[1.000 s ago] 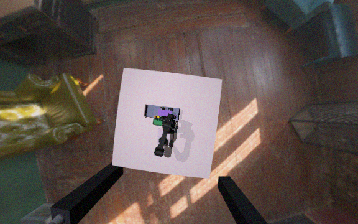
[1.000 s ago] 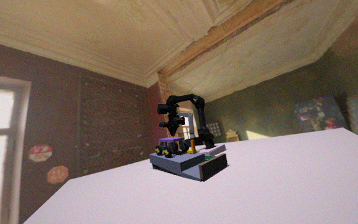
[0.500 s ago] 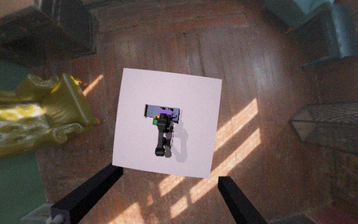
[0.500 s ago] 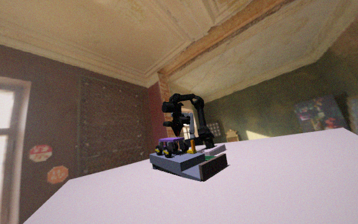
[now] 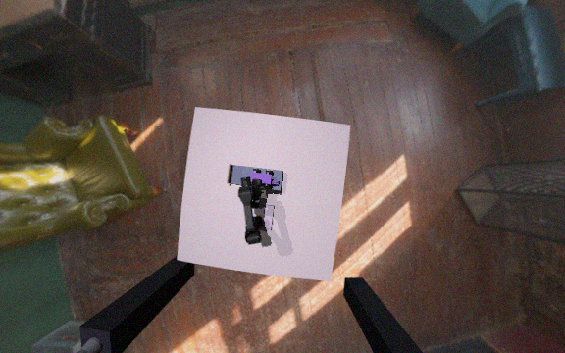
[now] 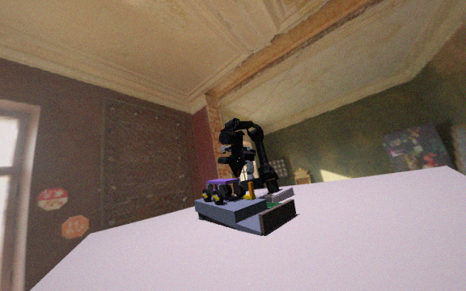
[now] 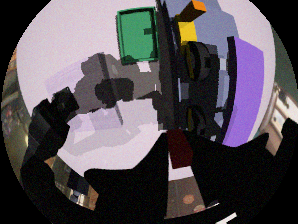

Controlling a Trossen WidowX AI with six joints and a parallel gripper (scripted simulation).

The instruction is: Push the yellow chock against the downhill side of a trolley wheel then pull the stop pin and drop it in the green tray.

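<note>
My gripper tip is now 160 mm above the green tray, 110 mm to the right of it and 20 mm past it. Round my gripper tip: yellow chock 100 mm to the left, 70 mm below, 50 mm ahead; purple-topped trolley 100 mm ahead, 40 mm below; red stop pin right at my gripper tip.
</note>
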